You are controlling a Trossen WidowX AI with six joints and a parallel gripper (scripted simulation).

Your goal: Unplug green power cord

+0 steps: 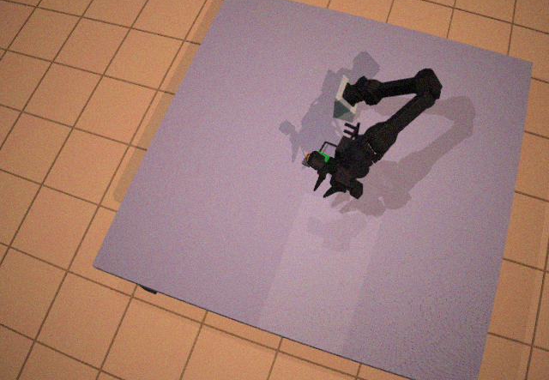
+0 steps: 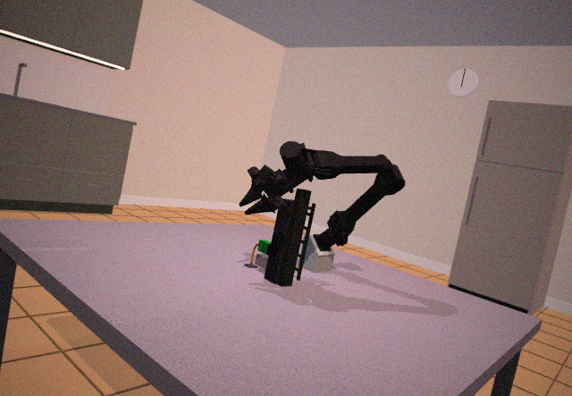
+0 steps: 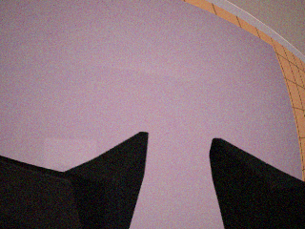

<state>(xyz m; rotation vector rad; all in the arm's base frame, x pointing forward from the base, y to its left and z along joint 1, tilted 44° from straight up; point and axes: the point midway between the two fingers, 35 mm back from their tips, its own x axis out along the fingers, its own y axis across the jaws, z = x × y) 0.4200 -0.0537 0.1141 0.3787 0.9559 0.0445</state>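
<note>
The green plug is 170 mm behind my gripper tip, 20 mm to the right of it and 110 mm below it. Also, from my gripper tip: black rack 160 mm behind, 70 mm to the left, 60 mm below.
</note>
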